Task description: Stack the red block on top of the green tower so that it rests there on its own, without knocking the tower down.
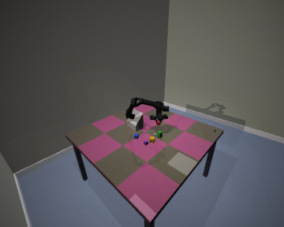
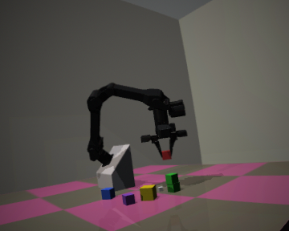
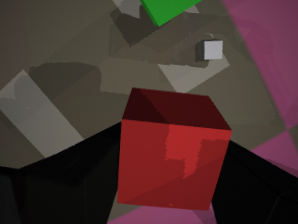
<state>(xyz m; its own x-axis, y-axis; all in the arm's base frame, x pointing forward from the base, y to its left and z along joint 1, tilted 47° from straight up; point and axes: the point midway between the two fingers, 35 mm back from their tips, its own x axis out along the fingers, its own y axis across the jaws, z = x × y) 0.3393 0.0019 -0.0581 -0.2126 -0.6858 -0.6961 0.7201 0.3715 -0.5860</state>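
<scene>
Right now the yellow block is 160 mm to the right of my gripper tip, 110 mm below it and 20 mm ahead of it. Round my gripper tip: blue block (200 mm to the right, 150 mm behind, 110 mm below); then purple block (230 mm to the right, 110 mm below, 10 mm behind); then red block (10 mm above).
</scene>
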